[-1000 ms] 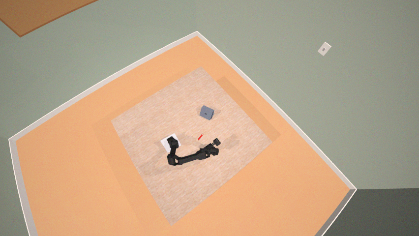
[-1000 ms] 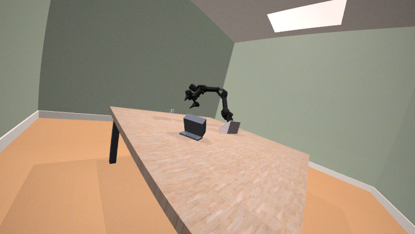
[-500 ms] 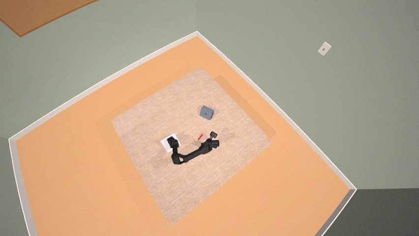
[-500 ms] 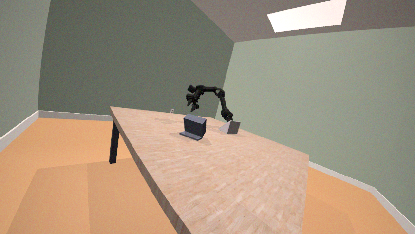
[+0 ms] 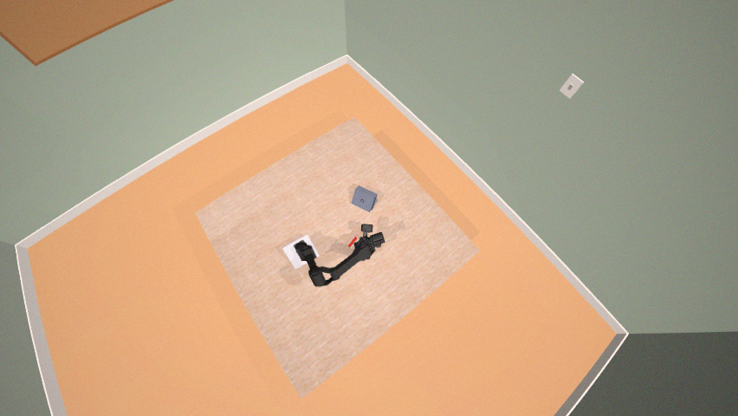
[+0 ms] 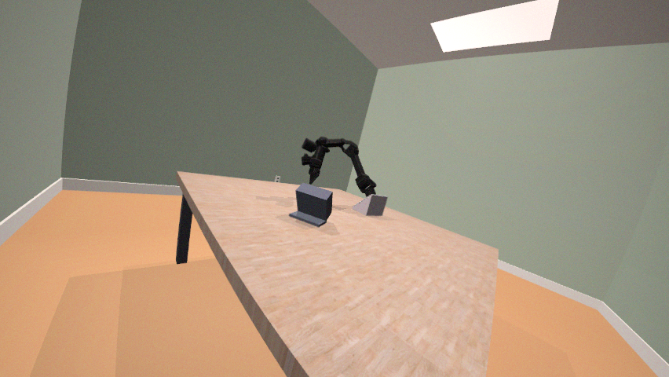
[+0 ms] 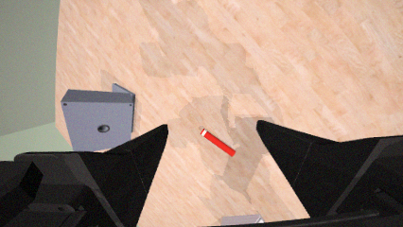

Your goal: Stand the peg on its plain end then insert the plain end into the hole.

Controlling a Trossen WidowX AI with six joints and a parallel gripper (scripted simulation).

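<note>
The peg is 4 cm behind my gripper tip, 7 cm to the left of it and 10 cm below it. Also, from my gripper tip: flat foot plate (16 cm ahead, 25 cm to the left, 10 cm below); then panel (14 cm ahead, 24 cm to the left, 4 cm below).
</note>
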